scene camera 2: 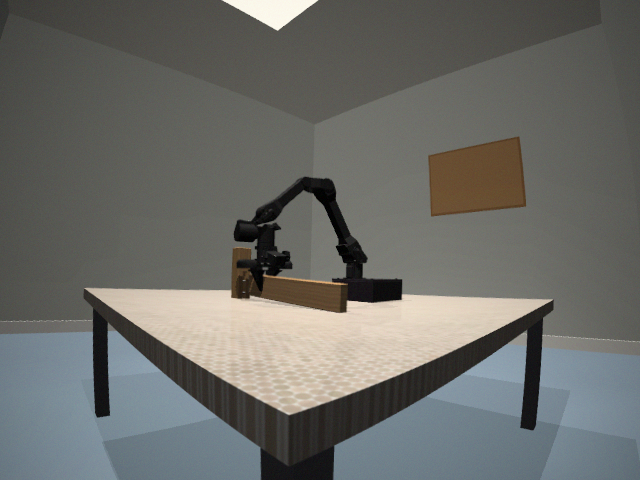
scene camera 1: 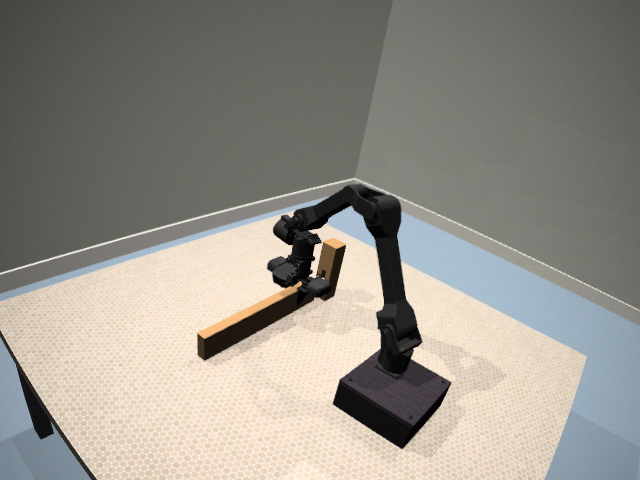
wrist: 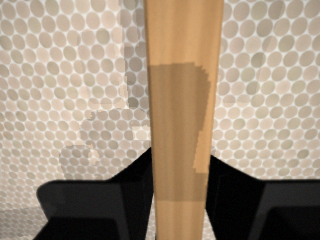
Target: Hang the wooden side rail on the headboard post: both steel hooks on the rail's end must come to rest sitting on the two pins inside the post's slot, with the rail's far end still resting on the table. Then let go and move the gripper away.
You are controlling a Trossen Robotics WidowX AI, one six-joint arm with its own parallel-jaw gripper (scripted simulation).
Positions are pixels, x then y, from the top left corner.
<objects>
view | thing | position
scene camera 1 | my gripper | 294, 302
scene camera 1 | wooden side rail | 216, 338
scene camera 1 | headboard post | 332, 253
</objects>
